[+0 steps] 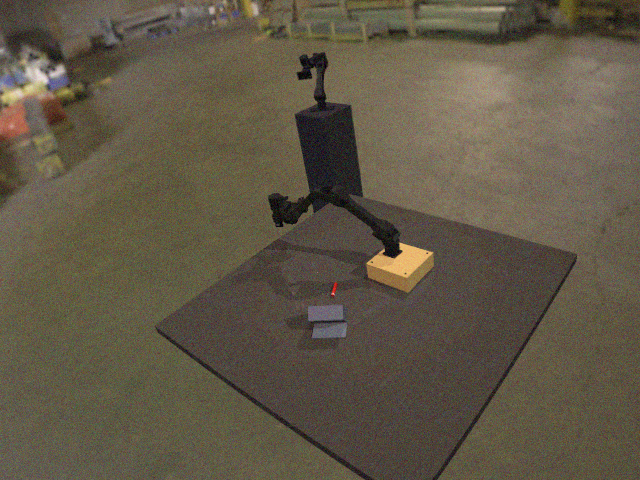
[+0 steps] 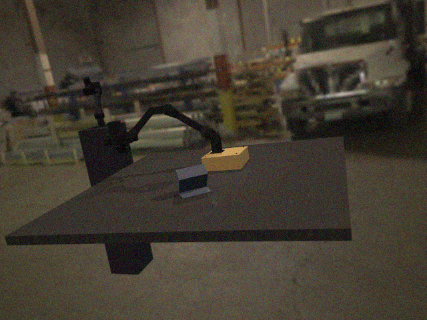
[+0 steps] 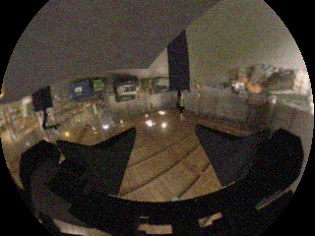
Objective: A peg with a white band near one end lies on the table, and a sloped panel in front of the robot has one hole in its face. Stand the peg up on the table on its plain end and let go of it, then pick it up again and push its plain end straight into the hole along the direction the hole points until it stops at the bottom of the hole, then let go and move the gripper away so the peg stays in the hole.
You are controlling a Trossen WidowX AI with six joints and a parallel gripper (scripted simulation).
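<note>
My gripper tip is now 450 mm to the right of the red peg, 260 mm short of it and 210 mm above it. The rest, counted from my gripper tip: grey sloped panel 570 mm to the left, 410 mm ahead, 160 mm below; low grey foot 590 mm to the left, 430 mm ahead, 210 mm below.
</note>
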